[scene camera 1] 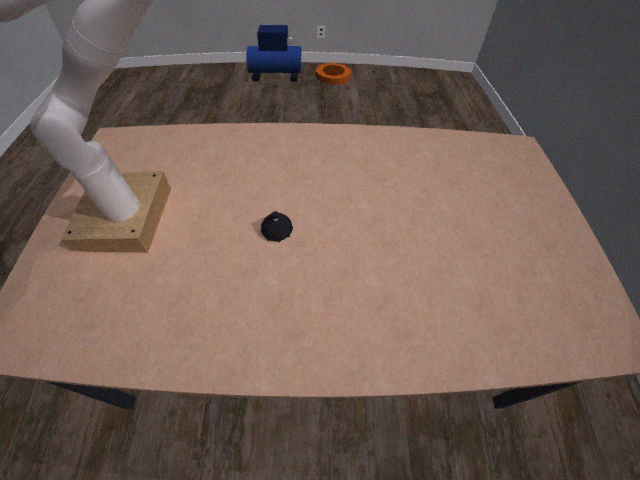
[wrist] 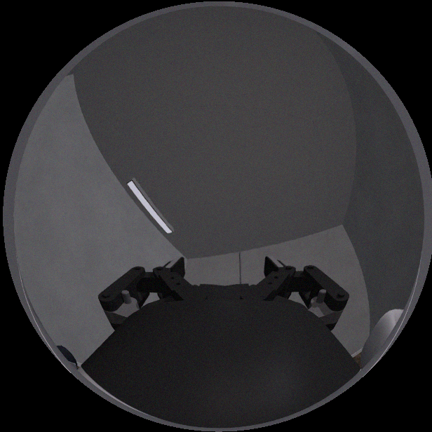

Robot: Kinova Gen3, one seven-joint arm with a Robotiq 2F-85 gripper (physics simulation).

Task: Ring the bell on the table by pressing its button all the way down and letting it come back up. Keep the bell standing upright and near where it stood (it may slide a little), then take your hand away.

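Frame: origin at the arm's base, x left, y back, z up, level; centimetres.
Seen in the pictures: arm's base, origin of its link: (scene camera 1: pixel 123 208).
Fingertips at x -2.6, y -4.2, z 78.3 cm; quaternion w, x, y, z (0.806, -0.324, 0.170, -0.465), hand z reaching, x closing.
Offsets run from my fingertips to a thing's top centre. Level surfaces: height alone.
A small black domed bell @[dx +9.3, dy -36.9, dz -78.5 cm] (scene camera 1: pixel 277 227) stands upright on the tan table @[dz -85.0 cm] (scene camera 1: pixel 387 310), a little left of the table's middle in the scene view. Its button @[dx +9.3, dy -36.9, dz -78.5 cm] (scene camera 1: pixel 275 213) sticks up at the top of the dome. The bell does not show in the wrist view. My gripper (wrist: pixel 224 266) is open in the wrist view, its two fingers wide apart with nothing between them, and it faces walls and the ceiling. The gripper is out of the scene view, so its exact distance from the bell cannot be told; nothing touches the bell.
The white arm (scene camera 1: pixel 116 193) rises from a wooden base block (scene camera 1: pixel 108 243) at the table's left and leaves the scene view at the top left. A blue compressor (scene camera 1: pixel 273 59) and an orange ring (scene camera 1: pixel 333 80) are on the floor behind the table. A ceiling light (wrist: pixel 149 207) shows in the wrist view.
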